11 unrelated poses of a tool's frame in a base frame.
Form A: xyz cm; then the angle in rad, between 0 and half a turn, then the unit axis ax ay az.
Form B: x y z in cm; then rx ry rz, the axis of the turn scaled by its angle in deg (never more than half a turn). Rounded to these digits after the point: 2 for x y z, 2 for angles.
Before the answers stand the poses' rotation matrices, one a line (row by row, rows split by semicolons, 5 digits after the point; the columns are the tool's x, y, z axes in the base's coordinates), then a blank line. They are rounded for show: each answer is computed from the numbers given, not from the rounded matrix.
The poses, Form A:
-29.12, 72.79, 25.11, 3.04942, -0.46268, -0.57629, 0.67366
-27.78, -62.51, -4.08, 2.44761, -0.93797, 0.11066, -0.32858
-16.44, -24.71, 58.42, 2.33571, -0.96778, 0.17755, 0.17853
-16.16, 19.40, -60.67, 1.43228, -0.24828, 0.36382, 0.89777
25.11, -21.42, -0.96, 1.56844, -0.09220, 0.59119, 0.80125
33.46, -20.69, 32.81, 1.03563, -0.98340, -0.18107, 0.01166
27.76, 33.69, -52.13, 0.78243, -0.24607, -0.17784, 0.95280
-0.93, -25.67, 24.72, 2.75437, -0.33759, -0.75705, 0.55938
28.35, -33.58, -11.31, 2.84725, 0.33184, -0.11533, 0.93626
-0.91, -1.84, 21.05, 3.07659, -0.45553, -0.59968, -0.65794
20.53, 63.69, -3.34, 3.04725, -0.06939, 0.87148, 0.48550
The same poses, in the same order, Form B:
-0.56852 0.47014 -0.67510; 0.59415 -0.33295 -0.73221; -0.56901 -0.81738 -0.09005
0.78738 0.02658 0.61589; -0.39375 -0.74705 0.53562; 0.47433 -0.66424 -0.57775
0.89270 -0.41962 -0.16433; -0.16202 -0.63912 0.75185; -0.42052 -0.64455 -0.63853
0.19121 -0.96703 0.16821; 0.81131 0.25216 0.52743; -0.55246 0.03563 0.83278
0.01084 -0.85562 0.51749; 0.74687 0.35104 0.56477; -0.66489 0.38037 0.64284
0.98387 0.07722 -0.16137; 0.09728 0.52605 0.84487; 0.15013 -0.84694 0.51005
0.72681 -0.65900 -0.19356; 0.68445 0.71840 0.12421; 0.05720 -0.22275 0.97320
-0.70646 0.28099 -0.64958; 0.70346 0.17786 -0.68813; -0.07783 -0.94309 -0.32332
-0.74149 -0.34652 0.57456; 0.19672 -0.93096 -0.30758; 0.64147 -0.11504 0.75847
-0.58331 0.58850 0.55983; 0.50303 -0.27942 0.81786; 0.63774 0.75868 -0.13304
-0.98594 -0.16641 0.01487; -0.07494 0.52002 0.85086; -0.14932 0.83779 -0.52518

-29.12, 72.79, 25.11, -80.84, -100.69, 117.70
-27.78, -62.51, -4.08, -131.54, 15.52, -46.08
-16.44, -24.71, 58.42, -129.51, 23.76, 23.89
-16.16, 19.40, -60.67, -20.37, 29.86, 73.67
25.11, -21.42, -0.96, -8.29, 53.13, 72.00
33.46, -20.69, 32.81, -58.35, -10.74, 0.69
27.76, 33.69, -52.13, -11.03, -7.97, 42.71
-0.93, -25.67, 24.72, -53.28, -119.47, 88.28
28.35, -33.58, -11.31, 54.13, -18.81, 152.74
-0.91, -1.84, 21.05, -80.30, -105.71, -115.98
20.53, 63.69, -3.34, -12.12, 152.16, 84.77

